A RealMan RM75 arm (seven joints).
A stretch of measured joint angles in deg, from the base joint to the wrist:
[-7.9, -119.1, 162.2, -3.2, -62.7, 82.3, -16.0]
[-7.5, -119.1, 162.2, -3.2, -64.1, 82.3, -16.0]
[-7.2, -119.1, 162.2, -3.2, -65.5, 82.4, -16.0]
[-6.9, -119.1, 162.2, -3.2, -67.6, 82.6, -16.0]
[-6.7, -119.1, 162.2, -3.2, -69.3, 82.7, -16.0]
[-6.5, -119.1, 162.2, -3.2, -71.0, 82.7, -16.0]
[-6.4, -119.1, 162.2, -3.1, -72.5, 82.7, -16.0]
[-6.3, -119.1, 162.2, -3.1, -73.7, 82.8, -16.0]
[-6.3, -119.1, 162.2, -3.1, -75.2, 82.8, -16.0]
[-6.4, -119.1, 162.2, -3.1, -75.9, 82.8, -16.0]
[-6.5, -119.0, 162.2, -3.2, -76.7, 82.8, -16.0]
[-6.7, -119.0, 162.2, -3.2, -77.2, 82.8, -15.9]
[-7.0, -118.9, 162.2, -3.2, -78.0, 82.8, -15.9]
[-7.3, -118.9, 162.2, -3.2, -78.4, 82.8, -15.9]
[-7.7, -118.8, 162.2, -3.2, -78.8, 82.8, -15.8]
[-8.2, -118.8, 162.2, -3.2, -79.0, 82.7, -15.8]
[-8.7, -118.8, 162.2, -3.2, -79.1, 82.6, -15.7]
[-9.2, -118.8, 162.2, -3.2, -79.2, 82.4, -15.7]
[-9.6, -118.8, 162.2, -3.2, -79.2, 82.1, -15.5]
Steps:
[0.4, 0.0, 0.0, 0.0, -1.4, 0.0, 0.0]
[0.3, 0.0, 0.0, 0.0, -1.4, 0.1, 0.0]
[0.3, 0.0, 0.0, 0.0, -2.1, 0.2, 0.0]
[0.2, 0.0, 0.0, 0.0, -1.7, 0.1, 0.0]
[0.2, 0.0, 0.0, 0.0, -1.7, 0.0, 0.0]
[0.1, 0.0, 0.0, 0.1, -1.5, 0.0, 0.0]
[0.1, 0.0, 0.0, 0.0, -1.2, 0.1, 0.0]
[0.0, 0.0, 0.0, 0.0, -1.5, 0.0, 0.0]
[-0.1, 0.0, 0.0, 0.0, -0.7, 0.0, 0.0]
[-0.1, 0.1, 0.0, -0.1, -0.8, 0.0, 0.0]
[-0.2, 0.0, 0.0, 0.0, -0.5, 0.0, 0.1]
[-0.3, 0.1, 0.0, 0.0, -0.8, 0.0, 0.0]
[-0.3, 0.0, 0.0, 0.0, -0.4, 0.0, 0.0]
[-0.4, 0.1, 0.0, 0.0, -0.4, 0.0, 0.1]
[-0.5, 0.0, 0.0, 0.0, -0.2, -0.1, 0.0]
[-0.5, 0.0, 0.0, 0.0, -0.1, -0.1, 0.1]
[-0.5, 0.0, 0.0, 0.0, -0.1, -0.2, 0.0]
[-0.4, 0.0, 0.0, 0.0, 0.0, -0.3, 0.2]

